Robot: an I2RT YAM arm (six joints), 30 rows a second.
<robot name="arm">
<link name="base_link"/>
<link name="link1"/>
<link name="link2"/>
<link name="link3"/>
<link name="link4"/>
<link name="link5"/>
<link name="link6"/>
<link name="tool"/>
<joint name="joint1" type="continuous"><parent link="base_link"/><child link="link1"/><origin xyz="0.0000 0.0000 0.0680" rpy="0.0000 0.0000 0.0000"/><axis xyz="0 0 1"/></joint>
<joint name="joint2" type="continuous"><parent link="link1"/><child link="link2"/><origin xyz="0.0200 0.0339 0.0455" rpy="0.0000 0.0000 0.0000"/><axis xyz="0 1 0"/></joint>
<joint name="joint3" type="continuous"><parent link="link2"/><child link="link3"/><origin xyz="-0.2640 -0.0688 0.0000" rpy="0.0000 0.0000 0.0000"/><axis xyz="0 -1 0"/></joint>
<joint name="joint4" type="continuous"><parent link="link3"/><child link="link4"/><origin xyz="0.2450 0.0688 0.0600" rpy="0.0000 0.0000 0.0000"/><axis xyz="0 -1 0"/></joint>
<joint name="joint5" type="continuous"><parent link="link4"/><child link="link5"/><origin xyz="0.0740 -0.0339 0.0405" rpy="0.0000 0.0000 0.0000"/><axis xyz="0 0 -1"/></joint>
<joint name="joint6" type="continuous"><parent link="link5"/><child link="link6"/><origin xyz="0.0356 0.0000 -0.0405" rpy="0.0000 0.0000 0.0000"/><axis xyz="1 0 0"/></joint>
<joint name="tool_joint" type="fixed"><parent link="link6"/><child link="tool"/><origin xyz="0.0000 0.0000 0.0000" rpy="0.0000 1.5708 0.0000"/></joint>
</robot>
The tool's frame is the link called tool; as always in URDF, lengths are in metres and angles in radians. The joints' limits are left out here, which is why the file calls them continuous.
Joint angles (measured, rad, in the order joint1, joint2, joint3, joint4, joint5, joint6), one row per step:
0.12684, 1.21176, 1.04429, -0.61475, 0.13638, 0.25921
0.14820, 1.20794, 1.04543, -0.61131, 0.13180, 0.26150
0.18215, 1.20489, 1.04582, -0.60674, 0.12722, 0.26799
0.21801, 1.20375, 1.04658, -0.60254, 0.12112, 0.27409
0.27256, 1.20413, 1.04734, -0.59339, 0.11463, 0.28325
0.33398, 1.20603, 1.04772, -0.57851, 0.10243, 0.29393
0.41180, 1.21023, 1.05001, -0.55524, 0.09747, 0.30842
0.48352, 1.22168, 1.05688, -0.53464, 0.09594, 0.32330
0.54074, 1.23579, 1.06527, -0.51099, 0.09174, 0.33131
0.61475, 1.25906, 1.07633, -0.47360, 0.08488, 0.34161
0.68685, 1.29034, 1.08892, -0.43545, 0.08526, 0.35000
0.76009, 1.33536, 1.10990, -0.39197, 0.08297, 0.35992
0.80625, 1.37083, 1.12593, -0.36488, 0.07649, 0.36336
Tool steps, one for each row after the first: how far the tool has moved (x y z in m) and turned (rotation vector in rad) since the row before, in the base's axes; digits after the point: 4 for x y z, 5 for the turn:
-0.0010, 0.0055, 0.0015, 0.00598, -0.00796, 0.02303
-0.0015, 0.0087, 0.0012, 0.00916, -0.00744, 0.03276
-0.0016, 0.0093, 0.0008, 0.00978, -0.00501, 0.03609
-0.0024, 0.0140, 0.0009, 0.01332, -0.00760, 0.05304
-0.0032, 0.0160, 0.0008, 0.01968, -0.00906, 0.06321
-0.0047, 0.0200, 0.0016, 0.02142, -0.01611, 0.07195
-0.0043, 0.0189, 0.0012, 0.01860, -0.01044, 0.06325
-0.0032, 0.0159, 0.0013, 0.01685, -0.01196, 0.05538
-0.0045, 0.0215, 0.0010, 0.02456, -0.01514, 0.07302
-0.0047, 0.0220, -0.0006, 0.01735, -0.01215, 0.06676
-0.0044, 0.0248, -0.0013, 0.02043, -0.00901, 0.06929
-0.0031, 0.0170, -0.0022, 0.01022, -0.00101, 0.04948

